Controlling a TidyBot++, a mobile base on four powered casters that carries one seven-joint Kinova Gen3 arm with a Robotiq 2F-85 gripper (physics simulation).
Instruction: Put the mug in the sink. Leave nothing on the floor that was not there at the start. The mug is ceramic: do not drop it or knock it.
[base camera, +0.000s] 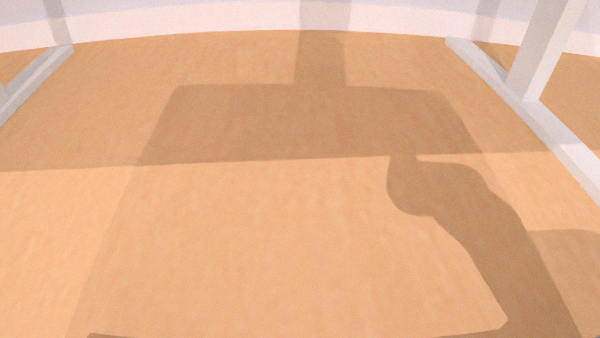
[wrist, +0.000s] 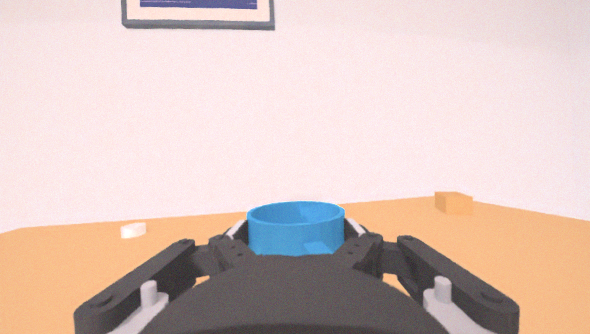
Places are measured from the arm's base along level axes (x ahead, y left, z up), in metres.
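Where they show: gripper, fingertip midpoint: (wrist: 296, 230).
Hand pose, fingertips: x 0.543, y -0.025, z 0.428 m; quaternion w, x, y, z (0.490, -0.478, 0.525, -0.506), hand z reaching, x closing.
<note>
Things, the pixels of their top centre, and the offset from my fingertips. Level surfaces: height alone.
- blue mug at its top centre: (wrist: 299, 213) dx +0.001, dy -0.004, dz +0.014 m
- table top at its surface level: dz -0.104 m
- small white piece at its top centre: (wrist: 133, 225) dx +0.333, dy +0.407, dz -0.081 m
- orange block at its top centre: (wrist: 451, 194) dx +0.350, dy -0.478, dz -0.054 m
- shadowed floor at its surface level: dz -0.824 m
The blue mug (wrist: 295, 241) is upright in the lower middle of the wrist view, with its round open rim showing. My gripper (wrist: 296, 230) is shut on the mug, one finger on each side of its body. The gripper's dark housing hides the mug's lower part and base, so any gap between it and the table top (wrist: 525, 260) cannot be seen. The mug and gripper do not show in the base camera view. The sink does not show in either view.
A small white piece (wrist: 133, 230) lies on the table at the left, and an orange block (wrist: 453, 203) at the far right. A framed picture (wrist: 200, 24) hangs on the wall behind. White table feet (base camera: 542, 122) (base camera: 37, 80) flank the shadowed floor (base camera: 250, 240).
</note>
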